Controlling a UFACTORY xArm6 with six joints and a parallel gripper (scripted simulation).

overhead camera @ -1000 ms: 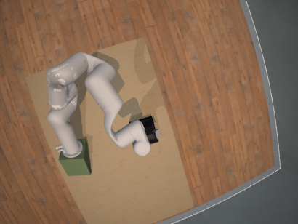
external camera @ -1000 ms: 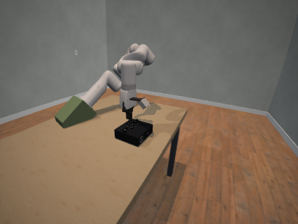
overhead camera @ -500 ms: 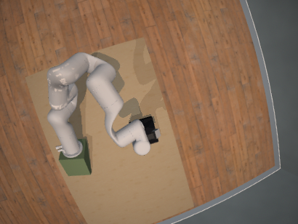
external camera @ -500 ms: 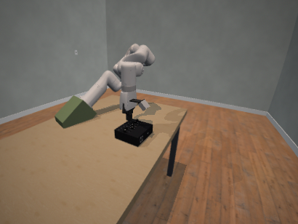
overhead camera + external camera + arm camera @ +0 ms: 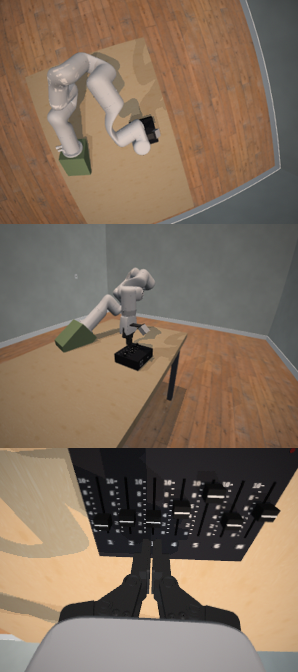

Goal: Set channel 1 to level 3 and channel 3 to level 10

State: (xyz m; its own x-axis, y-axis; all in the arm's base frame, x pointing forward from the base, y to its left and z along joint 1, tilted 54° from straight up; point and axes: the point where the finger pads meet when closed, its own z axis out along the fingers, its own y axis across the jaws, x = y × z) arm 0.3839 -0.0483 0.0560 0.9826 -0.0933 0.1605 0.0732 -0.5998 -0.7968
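The channel 3 cap is 3 cm ahead of my hand and 3 cm below it. Also, from my hand: channel 1 cap: 2 cm ahead, 5 cm to the left, 3 cm below; channel 2 fader cap: 3 cm ahead, 2 cm to the left, 3 cm below.
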